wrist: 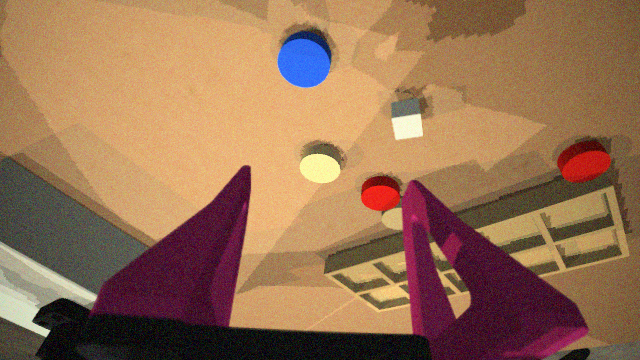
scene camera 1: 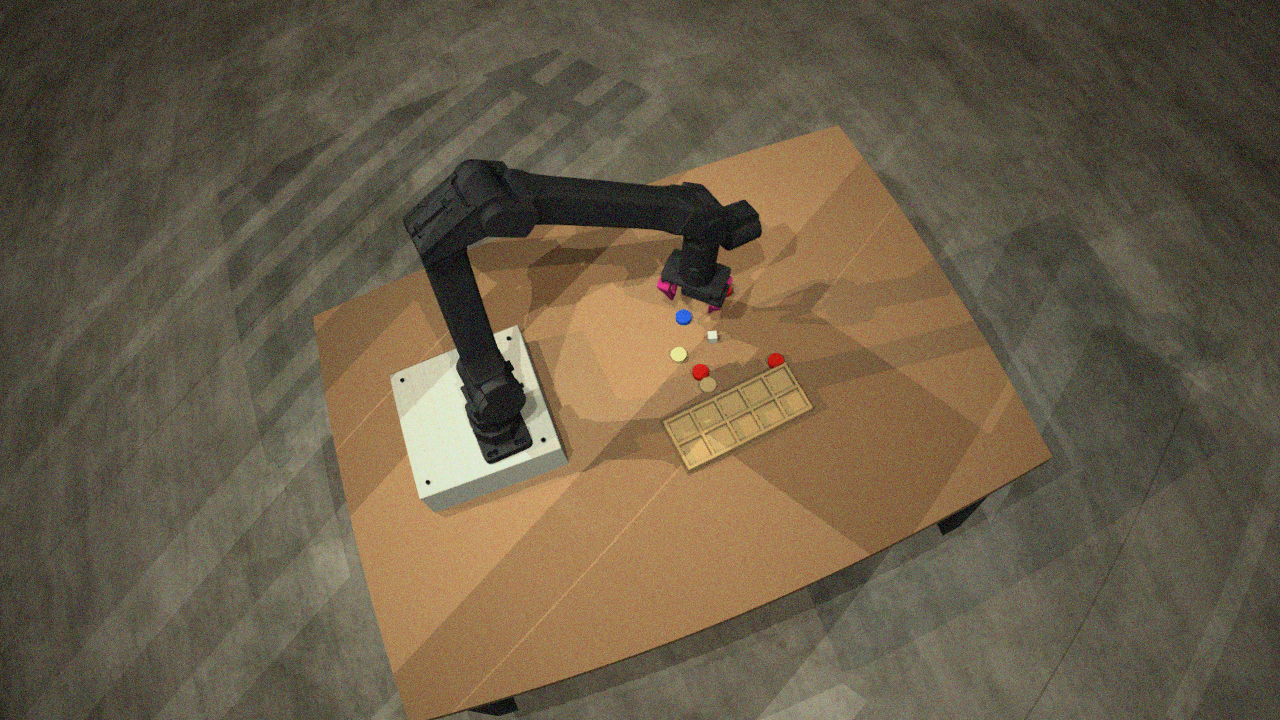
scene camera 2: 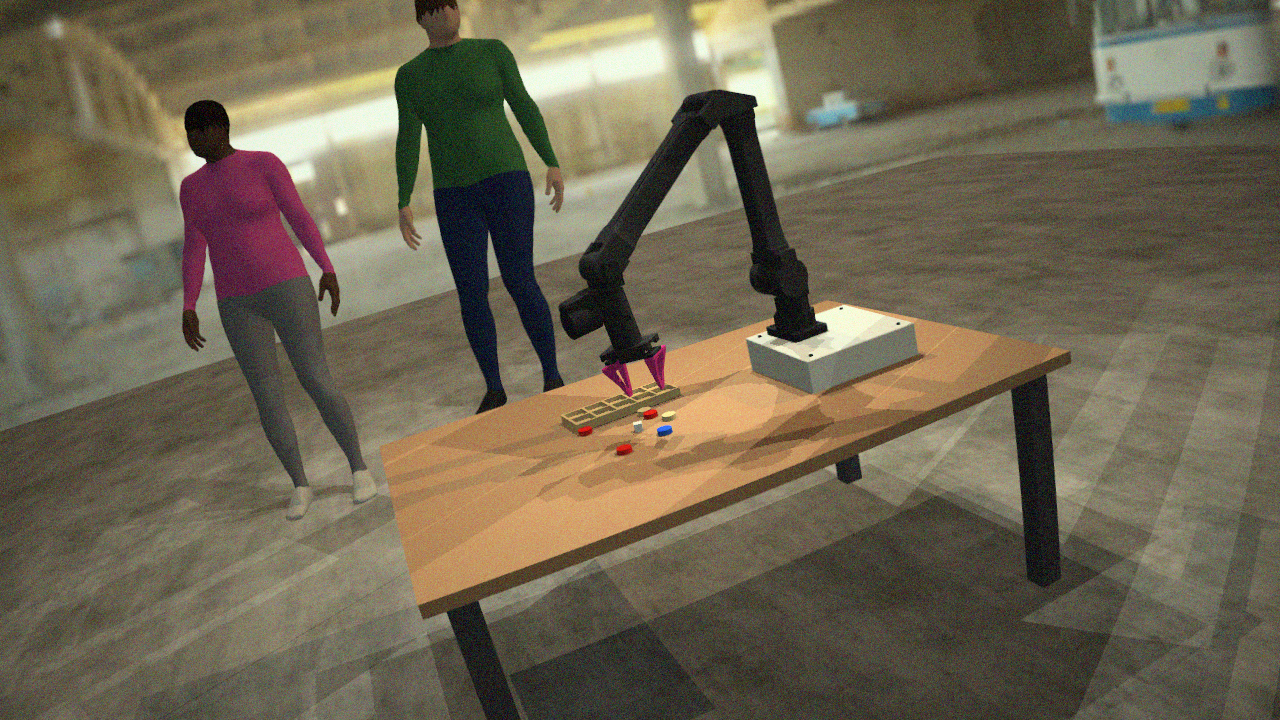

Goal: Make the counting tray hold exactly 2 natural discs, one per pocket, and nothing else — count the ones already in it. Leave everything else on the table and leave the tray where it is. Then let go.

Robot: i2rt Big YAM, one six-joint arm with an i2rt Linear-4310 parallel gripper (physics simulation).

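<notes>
A pale natural disc [scene camera 1: 678, 354] [scene camera 2: 668, 416] [wrist: 320, 167] lies flat on the table. A second natural disc [scene camera 1: 707, 384] [scene camera 2: 645, 411] [wrist: 392, 218] lies against or very near a red disc [scene camera 1: 700, 371] [scene camera 2: 650, 413] [wrist: 380, 193], close to the tray's long side. The counting tray [scene camera 1: 750, 438] [scene camera 2: 608, 417] [wrist: 515, 205] has two rows of pockets; I see no disc in them, though my right finger hides some in the wrist view. My gripper [scene camera 1: 690, 299] [scene camera 2: 646, 390] [wrist: 330, 183] is open and empty, above the table, with the first natural disc appearing between its fingertips in the wrist view.
A blue disc [scene camera 1: 683, 317] [scene camera 2: 664, 430] [wrist: 304, 62] and a white cube [scene camera 1: 712, 336] [scene camera 2: 637, 427] [wrist: 407, 125] lie near the natural discs. Another red disc [scene camera 1: 776, 360] [scene camera 2: 585, 430] [wrist: 584, 162] is by the tray's far corner. A third red disc [scene camera 1: 729, 291] [scene camera 2: 623, 449] lies farther out.
</notes>
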